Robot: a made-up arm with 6 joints.
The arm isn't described. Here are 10 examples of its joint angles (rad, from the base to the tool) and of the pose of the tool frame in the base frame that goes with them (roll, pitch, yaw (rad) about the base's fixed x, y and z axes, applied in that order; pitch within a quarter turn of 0, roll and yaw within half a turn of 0; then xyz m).
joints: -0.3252 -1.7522 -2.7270 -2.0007 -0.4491 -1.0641
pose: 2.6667 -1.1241 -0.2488 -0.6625 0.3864 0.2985
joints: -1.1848 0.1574 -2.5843 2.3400 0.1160 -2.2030
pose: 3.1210 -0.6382 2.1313 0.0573 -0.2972 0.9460
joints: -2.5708 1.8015 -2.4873 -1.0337 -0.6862 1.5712
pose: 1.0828 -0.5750 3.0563 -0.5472 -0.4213 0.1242
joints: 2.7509 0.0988 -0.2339 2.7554 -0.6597 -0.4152
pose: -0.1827 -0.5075 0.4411 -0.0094 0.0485 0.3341
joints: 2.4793 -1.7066 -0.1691 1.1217 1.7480 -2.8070
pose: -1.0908 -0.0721 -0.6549 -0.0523 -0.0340 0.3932
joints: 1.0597 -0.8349 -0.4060 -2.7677 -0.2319 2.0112
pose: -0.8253 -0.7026 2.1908 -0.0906 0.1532 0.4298
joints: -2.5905 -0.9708 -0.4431 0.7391 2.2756 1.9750
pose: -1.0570 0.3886 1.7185 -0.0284 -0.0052 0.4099
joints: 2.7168 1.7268 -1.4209 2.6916 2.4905 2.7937
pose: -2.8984 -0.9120 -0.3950 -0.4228 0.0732 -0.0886
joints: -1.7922 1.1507 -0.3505 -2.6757 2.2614 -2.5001
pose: 1.4082 -1.2540 2.7208 -0.0957 -0.2023 0.0479
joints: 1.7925 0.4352 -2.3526 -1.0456 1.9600 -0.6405
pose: -0.9142 0.3874 1.8318 0.0039 0.5104 0.7892
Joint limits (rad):
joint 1: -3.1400..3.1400
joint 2: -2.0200..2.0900
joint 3: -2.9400..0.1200
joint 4: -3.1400..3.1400
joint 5: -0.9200..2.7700
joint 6: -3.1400..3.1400
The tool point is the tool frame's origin. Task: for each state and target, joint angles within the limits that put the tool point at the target. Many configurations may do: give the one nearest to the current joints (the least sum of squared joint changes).
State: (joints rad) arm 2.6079 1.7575 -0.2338 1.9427 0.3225 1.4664
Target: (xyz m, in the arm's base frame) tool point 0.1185 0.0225 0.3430
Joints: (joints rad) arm 2.5227 1.8222 0.0893 1.7238 0.3550 1.3827
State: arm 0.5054 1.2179 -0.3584 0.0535 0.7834 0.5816
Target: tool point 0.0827 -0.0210 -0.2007
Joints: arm 0.3275 1.7107 -0.9374 0.0286 0.5838 0.6088
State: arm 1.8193 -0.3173 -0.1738 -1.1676 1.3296 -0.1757
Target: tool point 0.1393 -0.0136 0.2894
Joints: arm 0.8891 -0.1803 0.0267 -1.1850 1.9881 -0.0380
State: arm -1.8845 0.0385 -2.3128 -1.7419 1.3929 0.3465
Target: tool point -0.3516 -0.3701 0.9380
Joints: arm -2.2057 0.5197 -2.5641 -1.7608 1.1638 0.4639
